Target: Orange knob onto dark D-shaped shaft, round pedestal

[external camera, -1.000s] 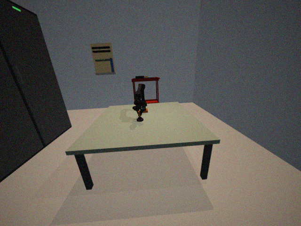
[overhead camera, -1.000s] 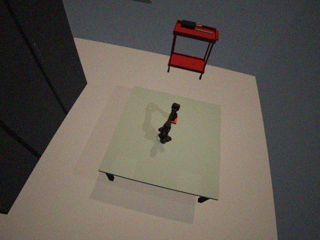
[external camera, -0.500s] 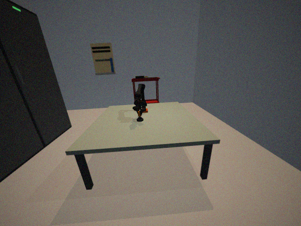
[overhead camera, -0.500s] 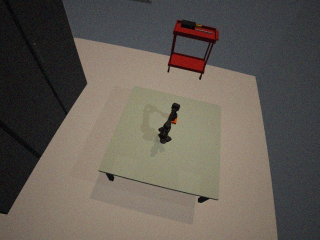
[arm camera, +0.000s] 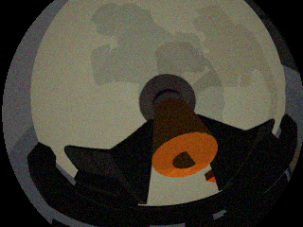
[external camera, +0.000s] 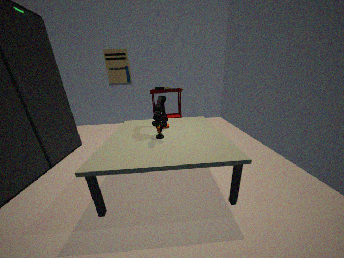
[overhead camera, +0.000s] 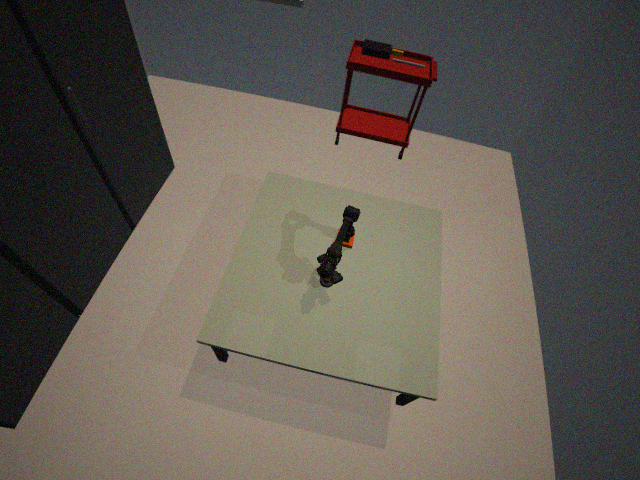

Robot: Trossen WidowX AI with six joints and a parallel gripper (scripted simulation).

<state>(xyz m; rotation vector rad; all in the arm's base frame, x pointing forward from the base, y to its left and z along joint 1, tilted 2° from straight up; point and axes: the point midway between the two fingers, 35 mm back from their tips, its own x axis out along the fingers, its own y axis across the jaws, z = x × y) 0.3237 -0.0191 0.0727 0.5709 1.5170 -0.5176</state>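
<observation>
The orange knob is 2 cm above my gripper tip. From my gripper tip the other things lie so: round pedestal: 4 cm below.
</observation>
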